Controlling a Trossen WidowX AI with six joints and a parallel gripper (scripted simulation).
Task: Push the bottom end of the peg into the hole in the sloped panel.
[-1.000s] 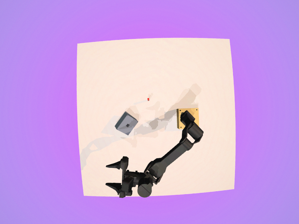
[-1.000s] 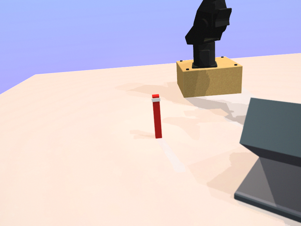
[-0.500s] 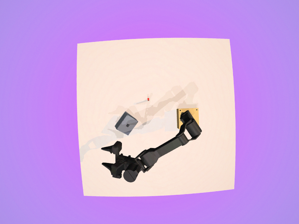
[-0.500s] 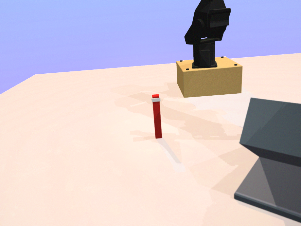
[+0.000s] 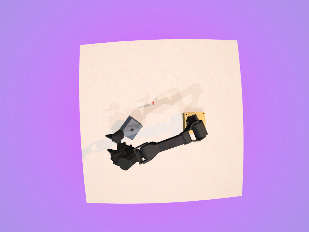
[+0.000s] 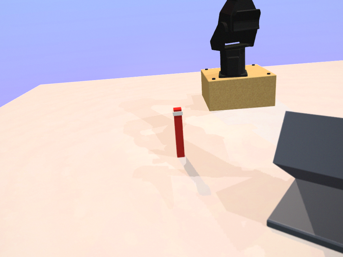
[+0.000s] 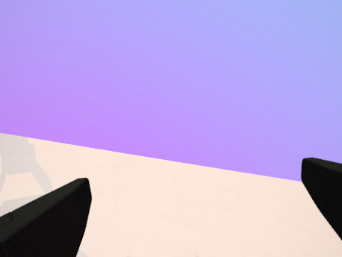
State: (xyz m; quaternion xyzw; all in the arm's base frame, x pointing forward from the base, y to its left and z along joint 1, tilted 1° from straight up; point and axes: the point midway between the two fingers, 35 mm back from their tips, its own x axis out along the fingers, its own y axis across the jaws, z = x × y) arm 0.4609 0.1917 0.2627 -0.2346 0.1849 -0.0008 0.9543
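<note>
Right now the red peg is 210 mm behind my gripper tip, 270 mm to the right of it and 260 mm below it. From my gripper tip the other things lie so: grey sloped panel (80 mm behind, 70 mm to the right, 260 mm below).
</note>
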